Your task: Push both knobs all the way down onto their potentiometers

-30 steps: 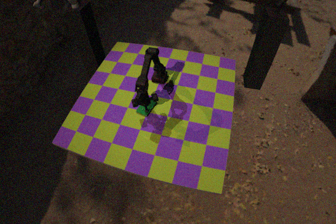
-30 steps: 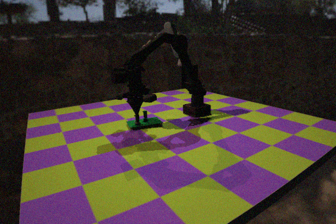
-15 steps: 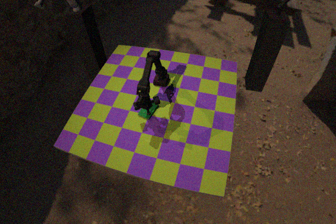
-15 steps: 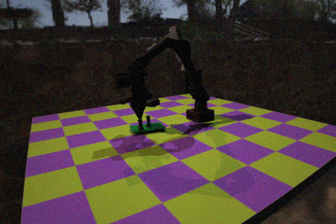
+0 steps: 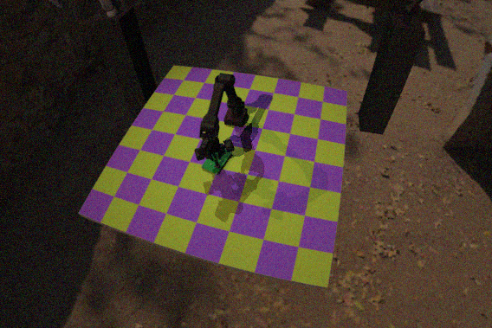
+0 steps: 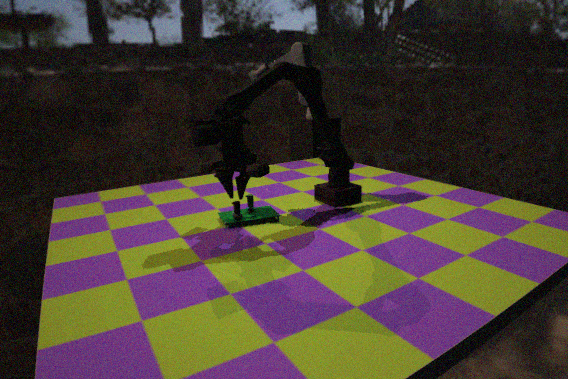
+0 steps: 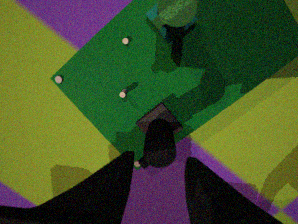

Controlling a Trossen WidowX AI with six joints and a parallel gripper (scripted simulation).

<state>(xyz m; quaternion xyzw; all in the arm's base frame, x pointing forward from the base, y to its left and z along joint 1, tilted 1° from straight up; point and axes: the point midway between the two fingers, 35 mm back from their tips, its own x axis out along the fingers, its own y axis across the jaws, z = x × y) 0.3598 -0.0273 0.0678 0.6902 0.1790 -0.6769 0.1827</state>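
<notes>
Now: the dark knob 20 mm below my gripper tip. From my gripper tip the other things lie so: green knob (60 mm behind, 40 mm to the right, 30 mm below).
</notes>
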